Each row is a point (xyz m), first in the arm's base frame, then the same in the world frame.
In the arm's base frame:
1: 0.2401 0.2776 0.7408
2: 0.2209 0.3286 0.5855
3: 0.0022 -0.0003 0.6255
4: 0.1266 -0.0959 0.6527
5: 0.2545 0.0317 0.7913
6: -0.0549 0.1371 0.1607
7: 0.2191 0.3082 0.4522
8: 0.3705 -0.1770 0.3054
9: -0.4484 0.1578 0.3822
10: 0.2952 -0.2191 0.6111
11: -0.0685 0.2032 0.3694
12: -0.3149 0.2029 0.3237
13: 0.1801 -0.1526 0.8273
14: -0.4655 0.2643 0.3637
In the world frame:
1: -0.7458 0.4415 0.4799
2: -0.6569 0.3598 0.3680
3: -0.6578 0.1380 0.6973
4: -0.5785 0.2444 0.7853
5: -0.6757 0.4401 0.7213
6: -0.3852 -0.1085 0.3761
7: -0.5469 0.2927 0.3284
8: -0.1591 0.2815 0.6882
9: -0.7556 -0.3439 0.4842
10: -0.4134 0.3528 0.8648
11: -0.5797 -0.0124 0.4087
12: -0.6644 -0.2483 0.4080
13: -0.6632 0.3641 0.9080
14: -0.7939 -0.3512 0.3819

